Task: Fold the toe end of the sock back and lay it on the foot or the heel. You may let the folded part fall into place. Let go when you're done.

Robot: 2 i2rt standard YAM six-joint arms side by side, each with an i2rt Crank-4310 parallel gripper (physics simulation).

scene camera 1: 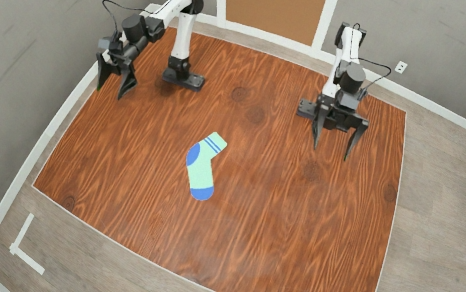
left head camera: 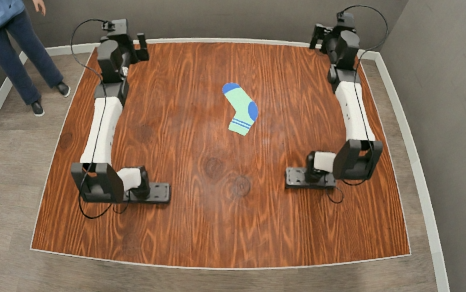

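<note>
A mint green sock (left head camera: 241,101) (scene camera 1: 201,175) lies flat and spread out near the middle of the table. Its blue toe end (left head camera: 231,89) (scene camera 1: 202,193) points away from the arm bases, toward the lower part of scene camera 1. Its blue heel (left head camera: 253,111) (scene camera 1: 193,154) is at the bend, and its striped cuff (left head camera: 240,126) (scene camera 1: 216,142) is at the other end. My left gripper (left head camera: 134,41) (scene camera 1: 330,154) is open and empty, well away from the sock. My right gripper (left head camera: 325,36) (scene camera 1: 109,94) is open and empty, also well away from the sock.
The wooden table (left head camera: 190,220) (scene camera 1: 280,225) has a thin pale edge. The left arm base (left head camera: 159,192) (scene camera 1: 306,108) and right arm base (left head camera: 296,177) (scene camera 1: 192,81) stand on it. A person (left head camera: 27,50) stands beyond the table at the upper left of the head view.
</note>
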